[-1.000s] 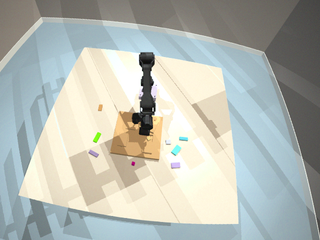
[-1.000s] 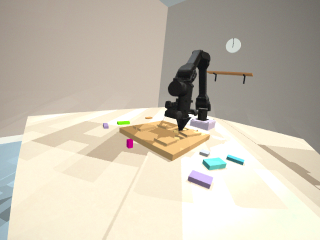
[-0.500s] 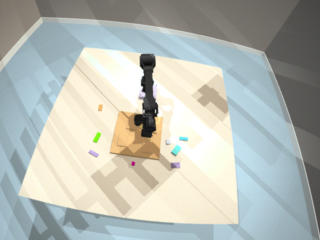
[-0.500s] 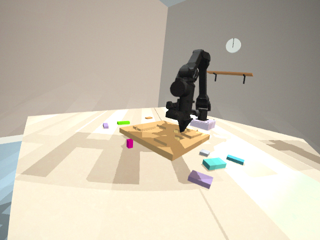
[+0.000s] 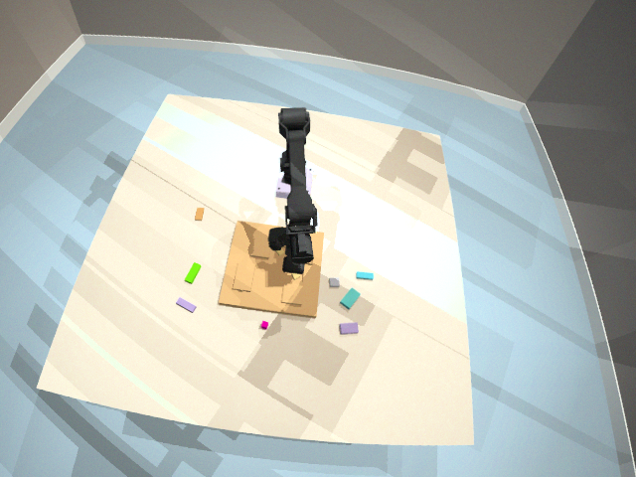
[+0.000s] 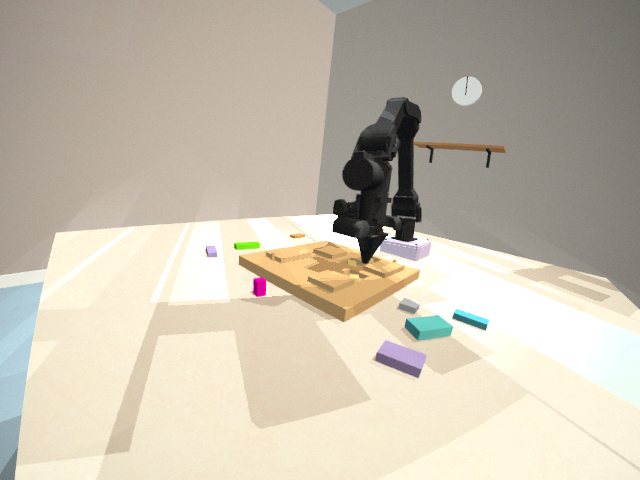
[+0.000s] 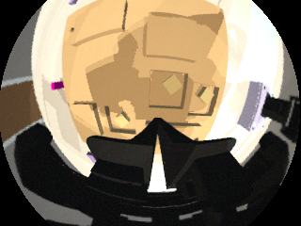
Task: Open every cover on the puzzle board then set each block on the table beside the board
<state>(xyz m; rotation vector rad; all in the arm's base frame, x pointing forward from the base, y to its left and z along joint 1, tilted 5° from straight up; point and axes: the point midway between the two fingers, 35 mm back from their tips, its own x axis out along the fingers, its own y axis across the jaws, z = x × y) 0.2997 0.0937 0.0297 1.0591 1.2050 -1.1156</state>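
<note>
My gripper tip is 5 cm short of the tan puzzle board, 5 cm to the left of it and 1 cm above it. Also, from my gripper tip: cyan block: 8 cm ahead, 20 cm to the left, 3 cm below; then grey cube: 4 cm ahead, 14 cm to the left, 3 cm below; then magenta block: 24 cm ahead, 3 cm to the right, 2 cm below.
</note>
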